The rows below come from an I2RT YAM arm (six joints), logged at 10 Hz.
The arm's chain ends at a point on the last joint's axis. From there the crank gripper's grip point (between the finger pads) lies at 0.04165 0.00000 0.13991 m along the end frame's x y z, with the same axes.
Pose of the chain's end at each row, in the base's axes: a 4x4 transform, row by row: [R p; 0 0 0 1], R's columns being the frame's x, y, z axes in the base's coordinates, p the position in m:
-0.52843 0.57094 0.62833 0.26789; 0.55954 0.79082 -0.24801 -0.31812; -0.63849 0.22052 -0.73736 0.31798; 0 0 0 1
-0.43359 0.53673 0.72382 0.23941; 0.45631 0.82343 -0.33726 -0.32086; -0.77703 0.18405 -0.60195 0.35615; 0 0 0 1
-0.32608 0.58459 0.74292 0.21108; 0.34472 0.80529 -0.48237 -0.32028; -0.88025 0.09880 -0.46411 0.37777; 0 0 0 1
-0.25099 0.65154 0.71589 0.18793; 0.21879 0.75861 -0.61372 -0.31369; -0.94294 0.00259 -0.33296 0.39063; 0 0 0 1
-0.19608 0.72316 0.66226 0.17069; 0.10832 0.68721 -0.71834 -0.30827; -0.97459 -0.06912 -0.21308 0.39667; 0 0 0 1
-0.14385 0.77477 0.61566 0.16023; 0.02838 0.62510 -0.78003 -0.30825; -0.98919 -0.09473 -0.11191 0.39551; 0 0 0 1
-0.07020 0.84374 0.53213 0.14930; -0.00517 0.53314 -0.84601 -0.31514; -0.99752 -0.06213 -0.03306 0.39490; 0 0 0 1
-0.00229 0.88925 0.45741 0.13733; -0.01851 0.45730 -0.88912 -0.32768; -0.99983 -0.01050 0.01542 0.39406; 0 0 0 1
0.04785 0.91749 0.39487 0.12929; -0.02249 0.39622 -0.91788 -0.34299; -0.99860 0.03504 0.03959 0.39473; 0 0 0 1
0.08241 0.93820 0.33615 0.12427; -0.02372 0.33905 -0.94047 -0.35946; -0.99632 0.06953 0.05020 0.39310; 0 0 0 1
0.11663 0.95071 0.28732 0.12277; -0.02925 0.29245 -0.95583 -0.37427; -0.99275 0.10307 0.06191 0.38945; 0 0 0 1
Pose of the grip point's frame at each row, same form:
-0.52843 0.57094 0.62833 0.33379; 0.55954 0.79082 -0.24801 -0.32951; -0.63849 0.22052 -0.73736 0.18822; 0 0 0 1
-0.43359 0.53673 0.72382 0.32262; 0.45631 0.82343 -0.33726 -0.34904; -0.77703 0.18405 -0.60195 0.23957; 0 0 0 1
-0.32608 0.58459 0.74292 0.30144; 0.34472 0.80529 -0.48237 -0.37341; -0.88025 0.09880 -0.46411 0.27617; 0 0 0 1
-0.25099 0.65154 0.71589 0.27764; 0.21879 0.75861 -0.61372 -0.39044; -0.94294 0.00259 -0.33296 0.30477; 0 0 0 1
-0.19608 0.72316 0.66226 0.25518; 0.10832 0.68721 -0.71834 -0.40426; -0.97459 -0.06912 -0.21308 0.32627; 0 0 0 1
-0.14385 0.77477 0.61566 0.24038; 0.02838 0.62510 -0.78003 -0.41620; -0.98919 -0.09473 -0.11191 0.33865; 0 0 0 1
-0.07020 0.84374 0.53213 0.22083; -0.00517 0.53314 -0.84601 -0.43372; -0.99752 -0.06213 -0.03306 0.34873; 0 0 0 1
-0.00229 0.88925 0.45741 0.20123; -0.01851 0.45730 -0.88912 -0.45285; -0.99983 -0.01050 0.01542 0.35457; 0 0 0 1
0.04785 0.91749 0.39487 0.18653; -0.02249 0.39622 -0.91788 -0.47235; -0.99860 0.03504 0.03959 0.35868; 0 0 0 1
0.08241 0.93820 0.33615 0.17473; -0.02372 0.33905 -0.94047 -0.49203; -0.99632 0.06953 0.05020 0.35863; 0 0 0 1
0.11663 0.95071 0.28732 0.16783; -0.02925 0.29245 -0.95583 -0.50922; -0.99275 0.10307 0.06191 0.35676; 0 0 0 1

